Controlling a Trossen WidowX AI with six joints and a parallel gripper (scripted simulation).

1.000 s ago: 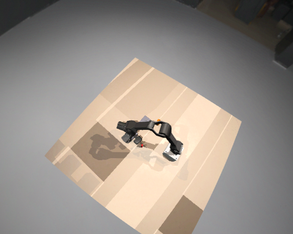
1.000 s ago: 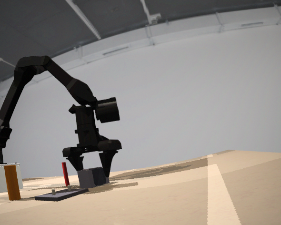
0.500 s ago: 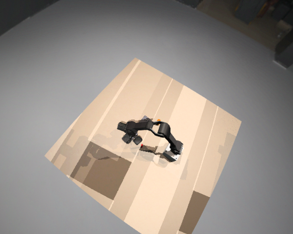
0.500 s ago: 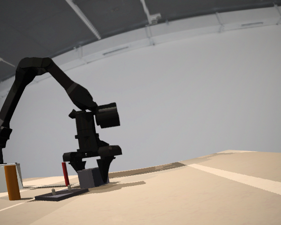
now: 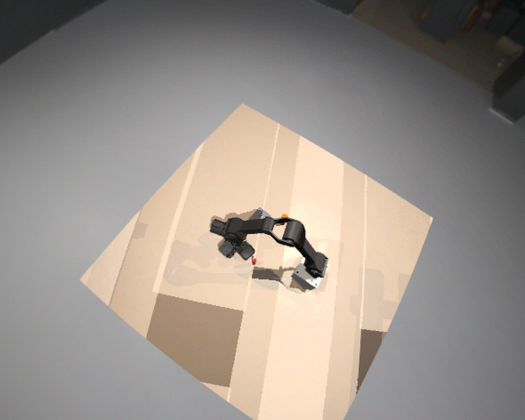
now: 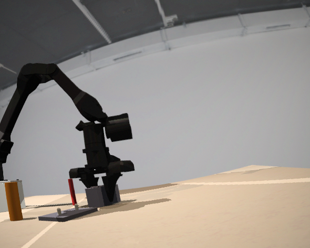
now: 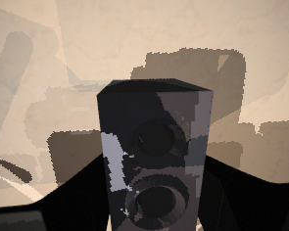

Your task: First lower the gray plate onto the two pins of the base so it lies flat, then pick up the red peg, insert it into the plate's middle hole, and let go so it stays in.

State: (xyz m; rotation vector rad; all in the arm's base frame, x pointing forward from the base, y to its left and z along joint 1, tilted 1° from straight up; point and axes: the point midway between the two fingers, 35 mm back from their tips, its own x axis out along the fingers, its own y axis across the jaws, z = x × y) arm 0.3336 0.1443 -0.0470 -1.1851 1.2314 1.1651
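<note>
My gripper tip is now 120 mm past the red peg and 30 mm below it. From my gripper tip the other things lie so: orange cylinder 240 mm to the right, 80 mm behind, 30 mm above; gray plate 30 mm above.
</note>
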